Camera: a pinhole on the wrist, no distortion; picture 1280 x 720 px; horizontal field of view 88.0 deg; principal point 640.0 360.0 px. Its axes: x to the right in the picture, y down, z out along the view. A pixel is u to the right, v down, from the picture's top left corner.
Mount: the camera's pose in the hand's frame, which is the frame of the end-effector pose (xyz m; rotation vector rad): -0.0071 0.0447 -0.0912 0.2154 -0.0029 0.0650
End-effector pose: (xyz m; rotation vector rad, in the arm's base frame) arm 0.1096 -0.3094 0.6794 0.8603 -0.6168 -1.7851
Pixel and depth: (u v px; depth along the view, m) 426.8 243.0 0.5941
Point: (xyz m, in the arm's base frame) -0.3263 -0.0560 0.8696
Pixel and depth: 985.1 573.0 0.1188
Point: 0.1055 -0.3794 0.7308
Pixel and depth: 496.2 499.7 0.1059
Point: 0.1276 -0.2950 0.7295
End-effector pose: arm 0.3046 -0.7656 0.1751 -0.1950 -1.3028 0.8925
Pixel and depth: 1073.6 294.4 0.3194
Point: 0.1303 -0.7318 0.4176
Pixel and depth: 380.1 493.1 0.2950
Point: 0.1053 -0.8995 0.1252
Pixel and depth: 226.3 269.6 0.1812
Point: 0.2462 -0.8879 0.1259
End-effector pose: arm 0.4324 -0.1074 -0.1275 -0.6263 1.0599 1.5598
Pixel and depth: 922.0 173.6 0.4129
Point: 0.5648 0.2321 -0.1861
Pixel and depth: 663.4 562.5 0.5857
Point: 0.4132 0.3493 0.1368
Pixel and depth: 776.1 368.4 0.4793
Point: 0.5045 0.2698 -0.0437
